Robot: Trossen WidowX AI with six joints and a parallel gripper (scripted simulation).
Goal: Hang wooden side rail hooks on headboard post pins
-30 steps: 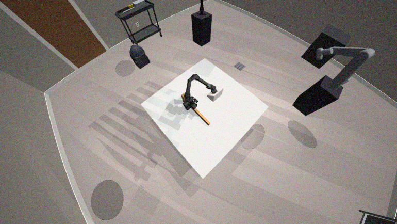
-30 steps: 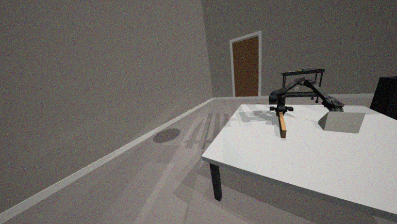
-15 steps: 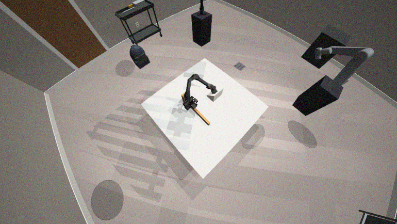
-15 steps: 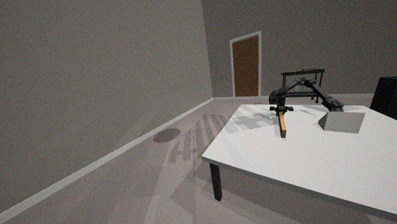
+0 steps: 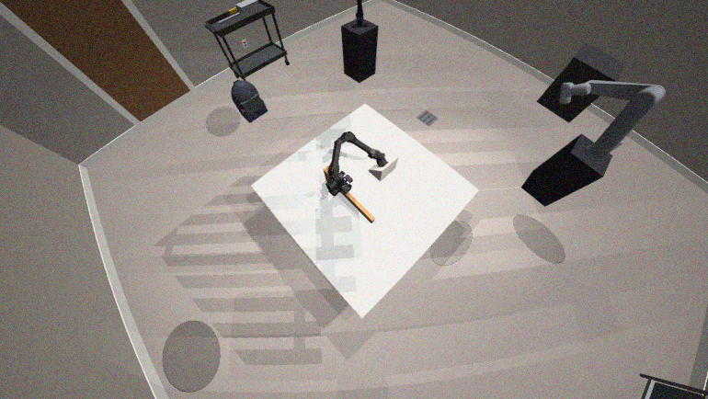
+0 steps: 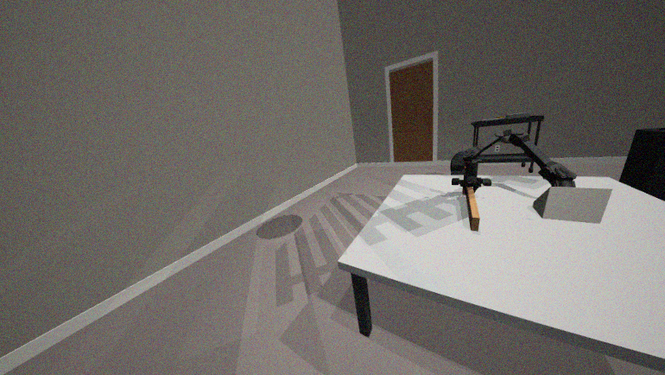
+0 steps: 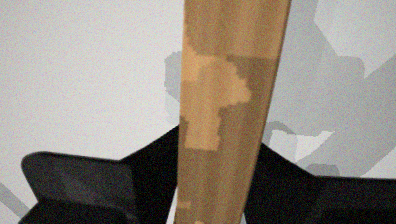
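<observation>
My gripper tip is 13 cm to the left of the headboard post and 4 cm below it.
</observation>
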